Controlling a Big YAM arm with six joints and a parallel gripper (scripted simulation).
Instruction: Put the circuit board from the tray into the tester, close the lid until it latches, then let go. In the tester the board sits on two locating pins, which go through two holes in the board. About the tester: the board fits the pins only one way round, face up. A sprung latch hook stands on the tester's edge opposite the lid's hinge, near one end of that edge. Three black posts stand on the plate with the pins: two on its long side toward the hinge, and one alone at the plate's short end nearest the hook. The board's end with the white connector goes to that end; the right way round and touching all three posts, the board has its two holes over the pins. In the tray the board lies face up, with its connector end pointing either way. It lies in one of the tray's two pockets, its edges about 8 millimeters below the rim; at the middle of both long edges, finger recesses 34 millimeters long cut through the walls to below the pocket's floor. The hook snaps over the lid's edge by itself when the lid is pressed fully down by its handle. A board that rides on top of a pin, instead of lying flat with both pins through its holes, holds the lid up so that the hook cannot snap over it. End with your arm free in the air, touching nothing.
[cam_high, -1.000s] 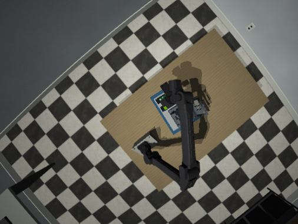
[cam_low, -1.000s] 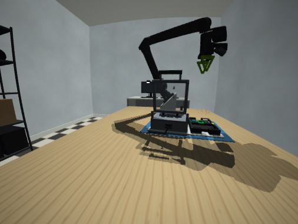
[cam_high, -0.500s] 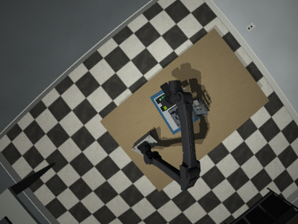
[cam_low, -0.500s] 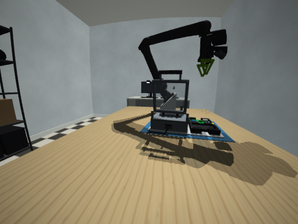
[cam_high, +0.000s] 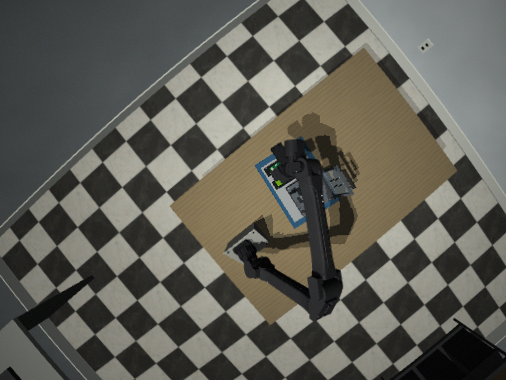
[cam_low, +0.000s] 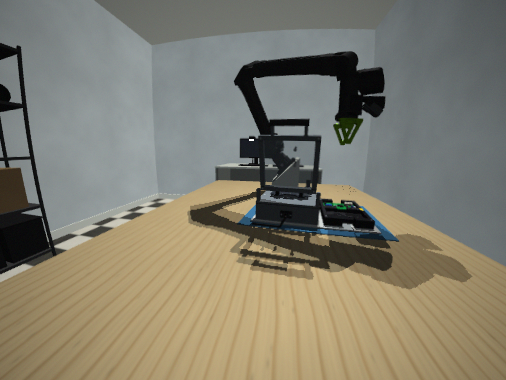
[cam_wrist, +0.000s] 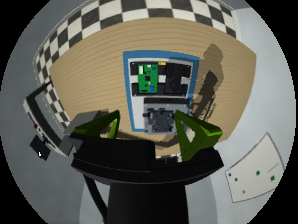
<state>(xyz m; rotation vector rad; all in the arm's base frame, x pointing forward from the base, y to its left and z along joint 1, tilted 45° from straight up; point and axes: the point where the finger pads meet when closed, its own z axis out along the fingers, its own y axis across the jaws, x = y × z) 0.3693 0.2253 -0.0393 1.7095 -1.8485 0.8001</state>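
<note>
The green circuit board is 22 cm below my hand. Also, from my hand: tester plate (5 cm ahead, 17 cm to the right, 17 cm below); then clear lid (17 cm ahead, 19 cm to the right, 5 cm below).
</note>
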